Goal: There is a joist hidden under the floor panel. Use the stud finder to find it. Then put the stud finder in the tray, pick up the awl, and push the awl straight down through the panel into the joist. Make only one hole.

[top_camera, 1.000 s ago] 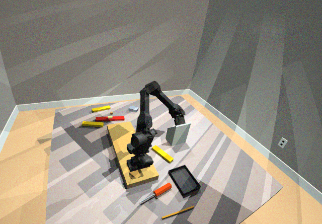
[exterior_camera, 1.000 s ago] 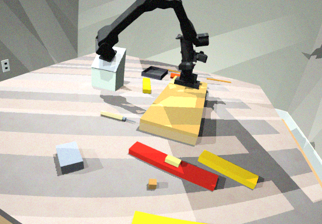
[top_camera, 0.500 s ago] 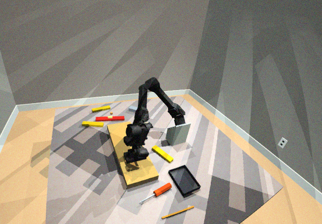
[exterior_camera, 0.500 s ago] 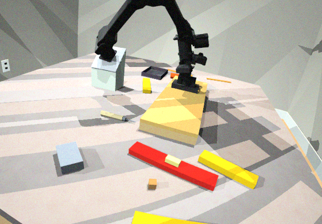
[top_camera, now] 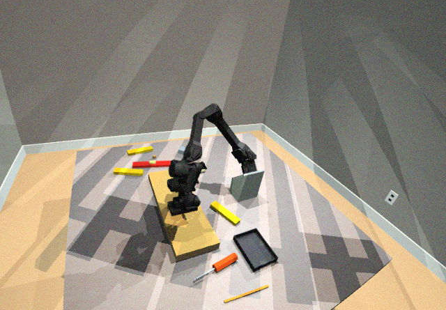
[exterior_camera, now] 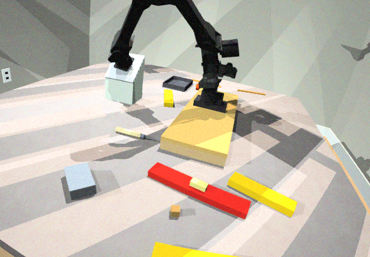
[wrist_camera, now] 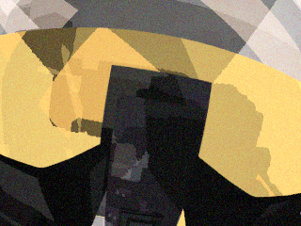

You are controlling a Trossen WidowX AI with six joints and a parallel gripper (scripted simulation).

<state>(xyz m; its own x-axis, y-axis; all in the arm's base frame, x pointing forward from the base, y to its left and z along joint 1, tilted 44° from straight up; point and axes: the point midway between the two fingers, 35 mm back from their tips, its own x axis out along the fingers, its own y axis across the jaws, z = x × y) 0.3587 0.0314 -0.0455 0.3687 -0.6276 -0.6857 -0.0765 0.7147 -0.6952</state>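
Now: gripper tip 250 mm past the black tray, 270 mm to the right of it and 50 mm above it. Round my gripper tip: stud finder: 20 mm behind, 20 mm above; then awl: 140 mm behind, 280 mm to the right, 60 mm below; then red level: 70 mm ahead, 410 mm to the right, 50 mm below.
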